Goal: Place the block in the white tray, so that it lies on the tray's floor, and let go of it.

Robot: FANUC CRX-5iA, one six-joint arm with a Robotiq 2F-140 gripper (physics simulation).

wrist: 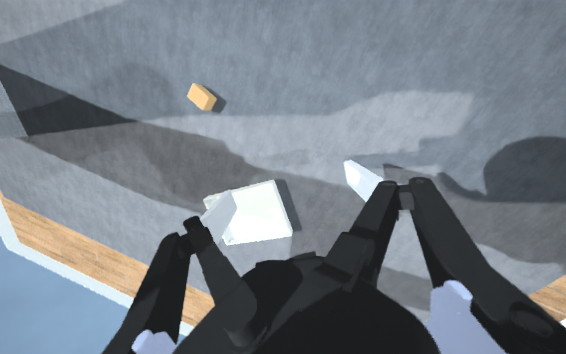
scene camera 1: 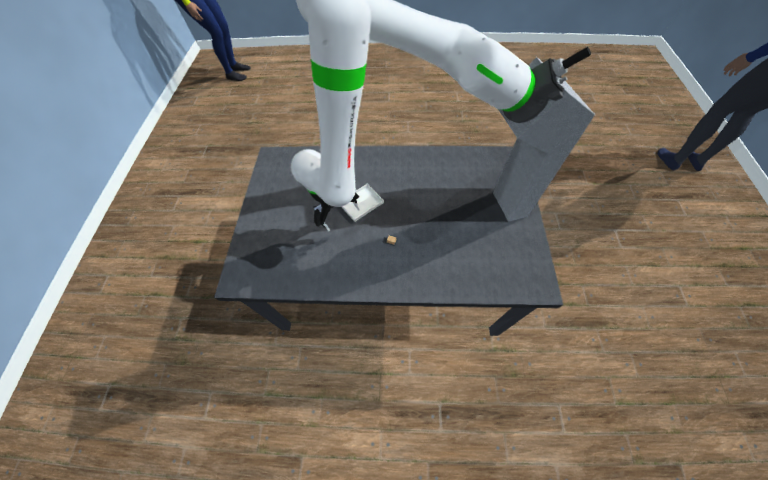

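Seen in the pictures: gripper, fingertip midpoint: [wrist: 288, 186] [scene camera 1: 342, 218]; arm's base, origin of the base link: [scene camera 1: 526, 97].
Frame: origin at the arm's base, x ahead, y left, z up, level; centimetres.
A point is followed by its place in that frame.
The small orange-tan block [scene camera 1: 391, 240] @[z -57.5, x 32.0, y 30.1 cm] [wrist: 201, 97] @[z -57.5, x 32.8, y 29.6 cm] lies on the dark table, apart from the tray and nearer the table's front edge in the scene view. The white tray [scene camera 1: 370, 200] @[z -59.7, x 49.8, y 12.4 cm] [wrist: 262, 215] @[z -59.8, x 55.7, y 17.3 cm] stands on the table, turned at an angle; its visible floor is bare. My gripper [scene camera 1: 342, 216] @[z -47.6, x 52.5, y 32.6 cm] [wrist: 288, 186] @[z -47.6, x 52.5, y 32.6 cm] is wide open with nothing between its fingers. It hangs above the table beside the tray, to the left of the block in the scene view. One finger hides part of the tray in both views.
The table [scene camera 1: 453, 271] @[z -60.0, x 3.1, y 33.2 cm] has visible front and side edges. The arm's grey pedestal [scene camera 1: 529, 175] @[z -31.1, x -11.9, y -1.2 cm] stands at the table's right side. Two people stand on the floor, one at the back left [scene camera 1: 218, 33], one at the right [scene camera 1: 722, 118]. Dark shadows cross the table top.
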